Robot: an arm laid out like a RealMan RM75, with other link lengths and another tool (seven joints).
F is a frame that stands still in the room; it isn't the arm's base.
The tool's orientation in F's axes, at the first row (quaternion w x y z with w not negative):
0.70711 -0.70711 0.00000 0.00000
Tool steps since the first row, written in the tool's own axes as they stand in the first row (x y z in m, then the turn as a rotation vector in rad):
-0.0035 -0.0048 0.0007 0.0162 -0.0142 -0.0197
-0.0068 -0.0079 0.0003 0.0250 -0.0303 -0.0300
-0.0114 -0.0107 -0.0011 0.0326 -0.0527 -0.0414
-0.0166 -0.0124 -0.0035 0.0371 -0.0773 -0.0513
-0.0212 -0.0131 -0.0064 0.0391 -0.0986 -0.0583
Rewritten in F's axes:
-0.0035 0.0007 0.0048 0.0162 -0.0197 0.0142
-0.0068 0.0003 0.0079 0.0250 -0.0300 0.0303
-0.0114 -0.0011 0.0107 0.0326 -0.0414 0.0527
-0.0166 -0.0035 0.0124 0.0371 -0.0513 0.0773
-0.0212 -0.0064 0.0131 0.0391 -0.0583 0.0986

